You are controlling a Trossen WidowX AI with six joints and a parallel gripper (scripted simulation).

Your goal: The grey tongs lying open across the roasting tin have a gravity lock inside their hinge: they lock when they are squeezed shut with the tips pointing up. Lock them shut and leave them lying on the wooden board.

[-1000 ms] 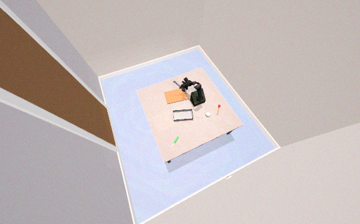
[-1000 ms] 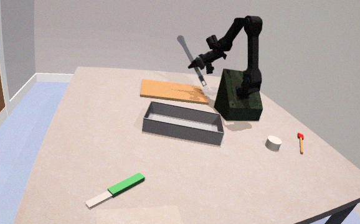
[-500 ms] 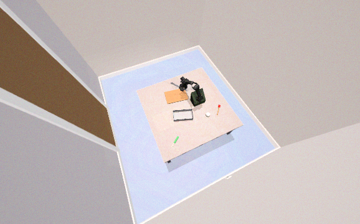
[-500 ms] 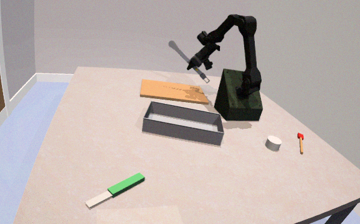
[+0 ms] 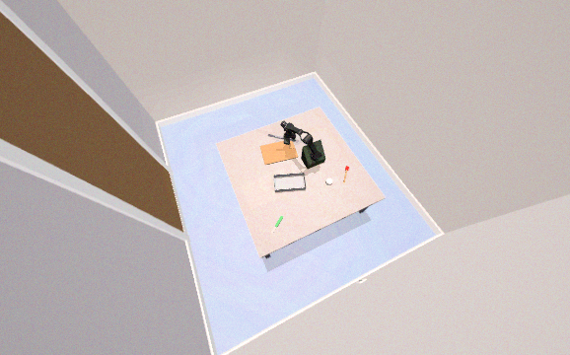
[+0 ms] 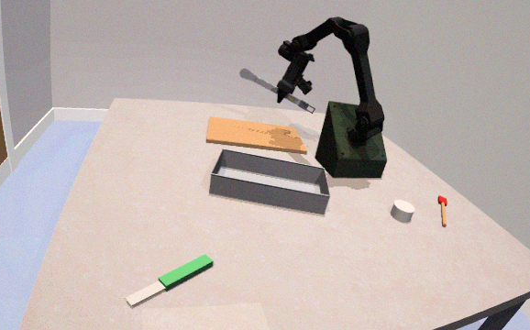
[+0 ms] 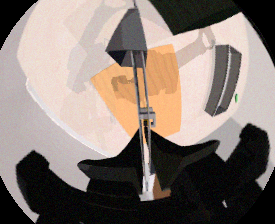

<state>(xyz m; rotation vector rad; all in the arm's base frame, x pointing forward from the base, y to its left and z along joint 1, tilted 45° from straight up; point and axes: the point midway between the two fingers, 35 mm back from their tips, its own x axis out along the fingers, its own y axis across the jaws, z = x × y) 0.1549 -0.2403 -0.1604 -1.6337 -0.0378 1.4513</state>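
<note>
My gripper tip is 70 mm short of the wooden board, 10 mm to the right of it and 130 mm above it. Also, from my gripper tip: red-headed tool 390 mm behind, 570 mm to the left, 130 mm below; then grey roasting tin 170 mm ahead, 390 mm to the left, 110 mm below; then white puck 180 mm behind, 570 mm to the left, 120 mm below.
</note>
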